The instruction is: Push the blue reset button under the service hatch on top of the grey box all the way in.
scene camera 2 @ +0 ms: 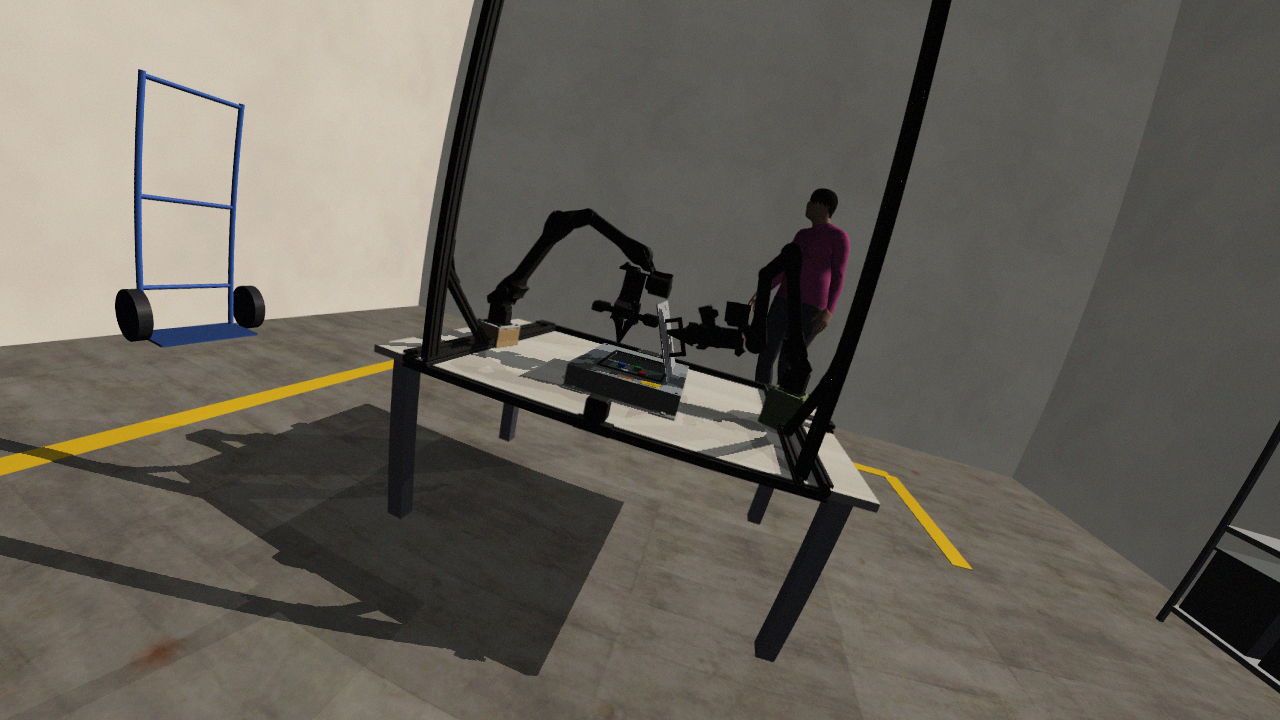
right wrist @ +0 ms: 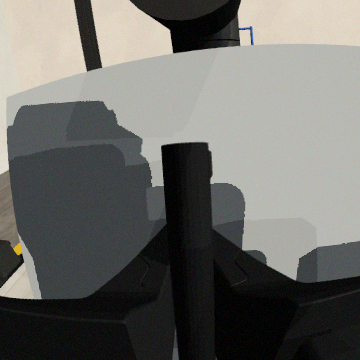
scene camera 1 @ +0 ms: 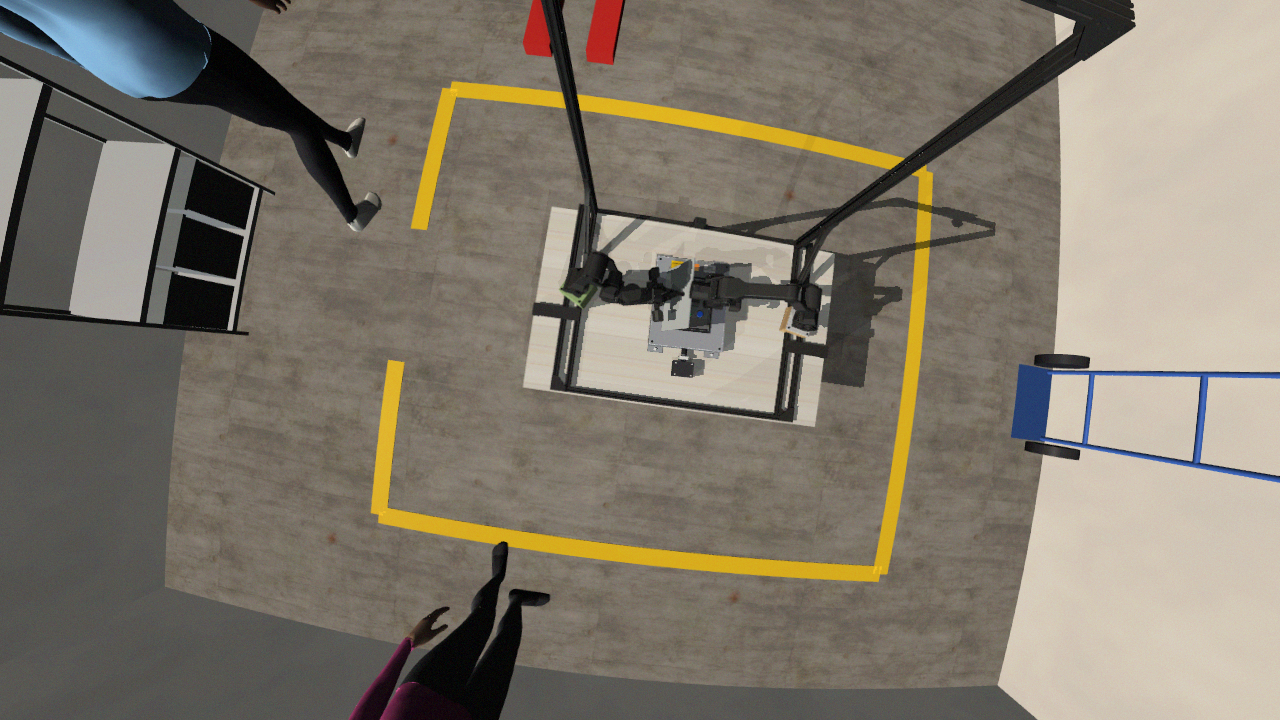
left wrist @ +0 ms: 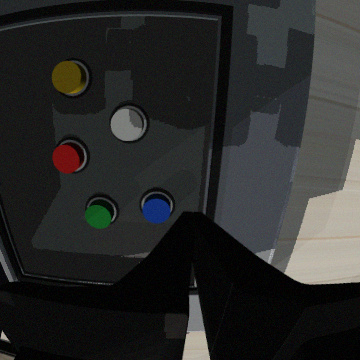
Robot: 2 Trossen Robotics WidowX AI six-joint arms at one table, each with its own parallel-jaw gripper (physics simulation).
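Note:
The blue button [scene camera 1: 699, 314] [scene camera 2: 622, 365] [left wrist: 156, 210] stands out of its ring in the dark recess on top of the grey box [scene camera 2: 617, 386] [left wrist: 250, 200]. My left gripper [scene camera 2: 622, 336] [left wrist: 190, 220] is shut and empty above the recess; in the left wrist view its tips appear just right of and below the blue button, and their height above the panel is hard to tell. The service hatch [scene camera 2: 664, 326] [right wrist: 280, 130] stands raised, nearly upright. My right gripper [right wrist: 184, 228] is shut on the hatch's black handle [right wrist: 186, 170]. The hatch's hinge is hidden in the right wrist view.
Yellow [left wrist: 66, 77], white [left wrist: 126, 124], red [left wrist: 66, 159] and green [left wrist: 98, 216] buttons share the recess with the blue one. The raised hatch stands between the two grippers. A small black block [scene camera 1: 682, 368] [scene camera 2: 596, 411] is beside the box. Black frame bars edge the table.

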